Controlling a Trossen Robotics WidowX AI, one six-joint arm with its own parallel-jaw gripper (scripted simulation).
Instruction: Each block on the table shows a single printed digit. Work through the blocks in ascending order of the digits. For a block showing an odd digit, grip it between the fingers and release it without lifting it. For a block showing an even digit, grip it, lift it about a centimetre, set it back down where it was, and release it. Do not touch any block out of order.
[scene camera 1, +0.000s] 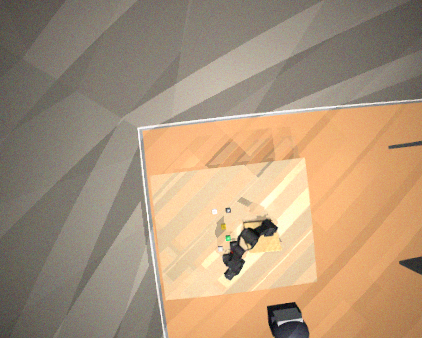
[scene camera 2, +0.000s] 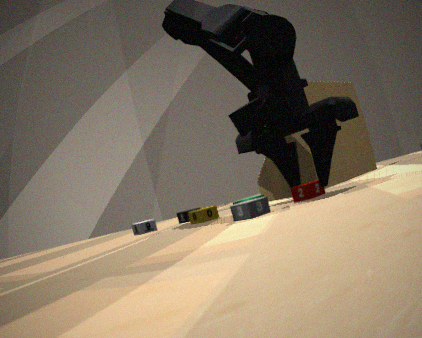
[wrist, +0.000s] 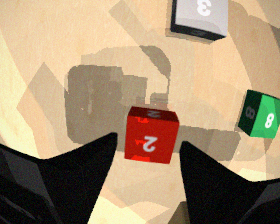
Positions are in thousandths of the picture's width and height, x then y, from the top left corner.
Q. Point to a red block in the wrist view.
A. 538, 600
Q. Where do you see my gripper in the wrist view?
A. At 534, 636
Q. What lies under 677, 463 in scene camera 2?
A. My gripper.
